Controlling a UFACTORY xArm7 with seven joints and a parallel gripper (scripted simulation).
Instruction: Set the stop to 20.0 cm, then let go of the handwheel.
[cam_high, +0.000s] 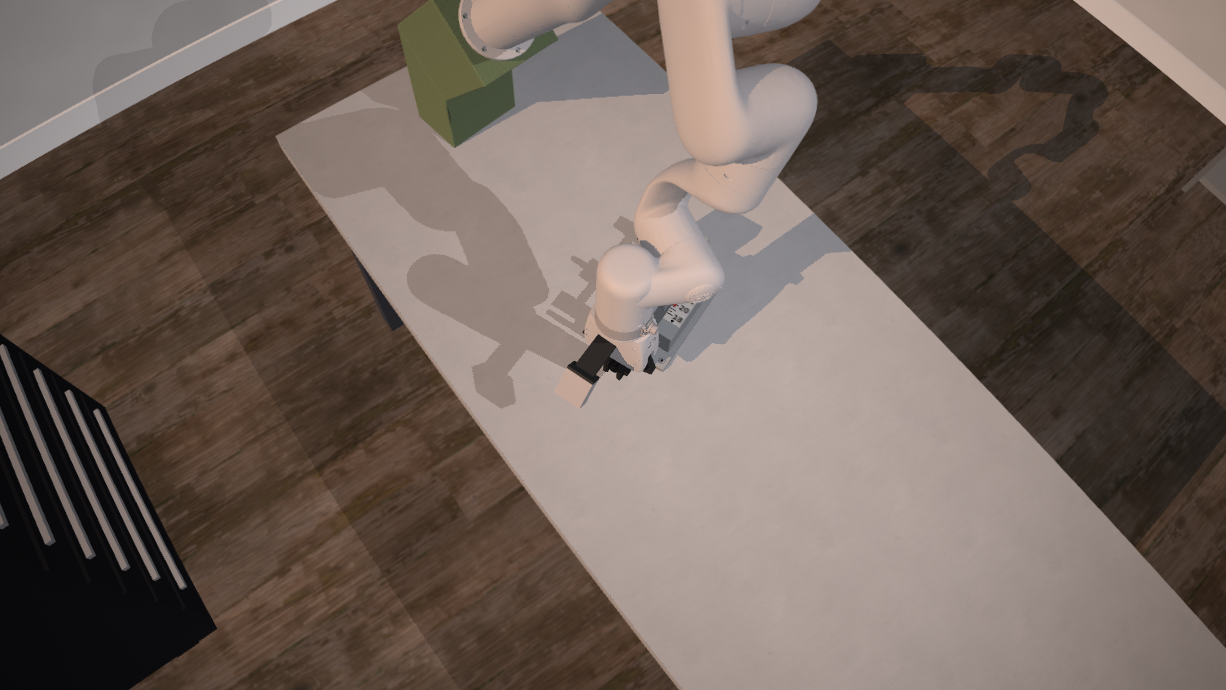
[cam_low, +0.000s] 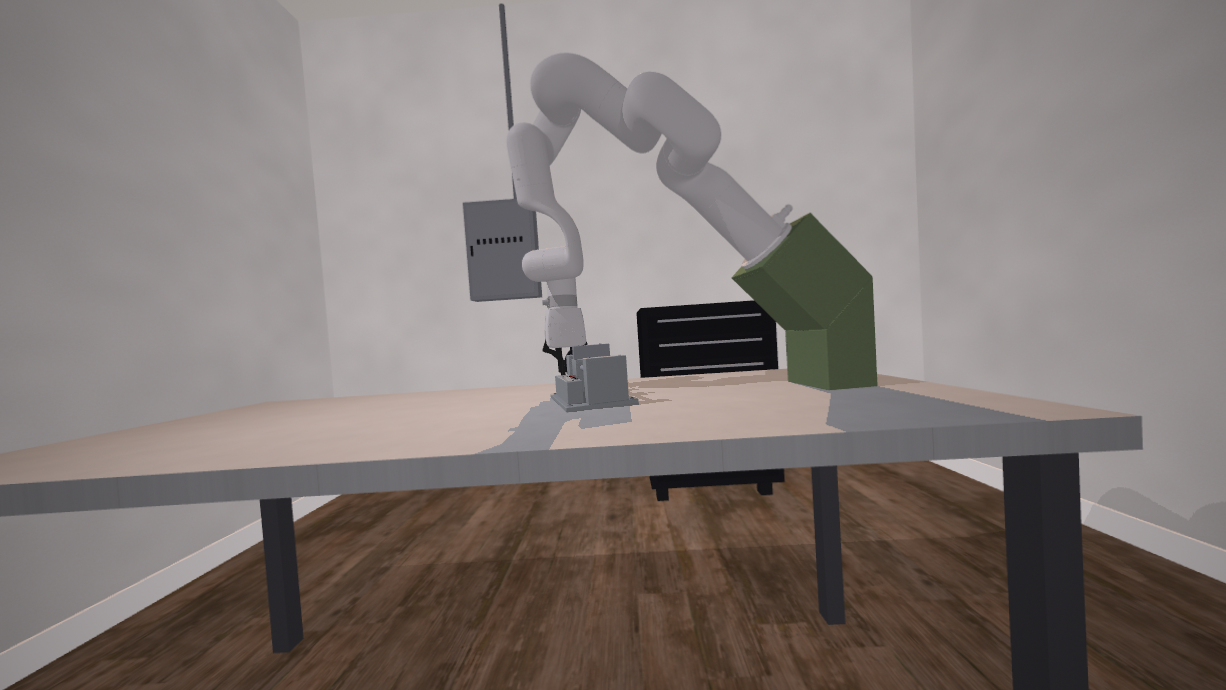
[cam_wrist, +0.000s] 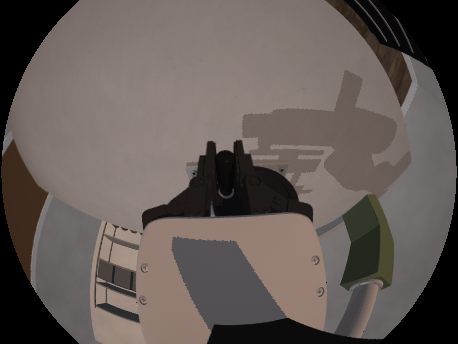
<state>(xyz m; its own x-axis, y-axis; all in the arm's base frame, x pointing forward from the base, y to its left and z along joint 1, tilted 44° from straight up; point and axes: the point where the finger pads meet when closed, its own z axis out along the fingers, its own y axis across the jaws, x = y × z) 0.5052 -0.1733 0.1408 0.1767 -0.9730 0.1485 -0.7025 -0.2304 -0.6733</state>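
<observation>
The black handwheel lies 2 cm to the left of my hand and 1 cm behind it. Round my hand: handwheel knob: 1 cm to the left; grey stop block: 13 cm to the left, 5 cm behind, 2 cm above.
</observation>
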